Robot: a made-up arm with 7 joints.
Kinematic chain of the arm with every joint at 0, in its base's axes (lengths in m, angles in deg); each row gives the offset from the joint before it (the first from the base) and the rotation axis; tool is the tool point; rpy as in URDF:
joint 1: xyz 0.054 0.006 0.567 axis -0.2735 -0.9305 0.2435
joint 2: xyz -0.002 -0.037 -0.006 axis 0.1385 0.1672 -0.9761
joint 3: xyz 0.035 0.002 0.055 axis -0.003 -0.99 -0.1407
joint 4: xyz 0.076 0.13 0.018 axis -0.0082 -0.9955 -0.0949
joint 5: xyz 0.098 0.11 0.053 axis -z
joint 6: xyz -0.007 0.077 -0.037 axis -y
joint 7: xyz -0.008 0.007 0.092 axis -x
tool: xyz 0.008 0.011 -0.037 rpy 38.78 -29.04 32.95
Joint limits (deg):
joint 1: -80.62..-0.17
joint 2: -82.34..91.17
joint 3: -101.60..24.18
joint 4: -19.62..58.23
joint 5: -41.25..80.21
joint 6: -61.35..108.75
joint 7: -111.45..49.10
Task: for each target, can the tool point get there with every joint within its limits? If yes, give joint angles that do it. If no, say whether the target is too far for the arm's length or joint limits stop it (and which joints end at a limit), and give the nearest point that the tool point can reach.
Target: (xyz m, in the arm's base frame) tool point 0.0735 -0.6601 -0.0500
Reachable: no: too far | nearest point 0.0716 -0.3803 0.2046 | short by 0.378 m
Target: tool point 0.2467 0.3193 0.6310
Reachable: yes | joints -45.86 -27.23 -35.97 42.80 23.12 -41.29 19.12
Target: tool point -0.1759 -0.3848 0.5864
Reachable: no: joint limits stop it (at a limit: joint 1, joint 2, joint 4, joint 5, joint 6, joint 7) | nearest point -0.0774 -0.3641 0.3753 | short by 0.234 m
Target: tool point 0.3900 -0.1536 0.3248
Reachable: yes | joints -58.91 61.97 10.81 23.83 2.00 -21.48 -24.50
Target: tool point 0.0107 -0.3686 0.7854
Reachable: no: joint limits stop it (at a limit: joint 1, joint 2, joint 3, joint 5, joint 6, joint 7) | nearest point 0.2097 -0.3482 0.7728 | short by 0.200 m
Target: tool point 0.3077 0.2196 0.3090
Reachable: yes | joints -57.10 8.24 -50.29 11.61 68.26 3.96 -74.99
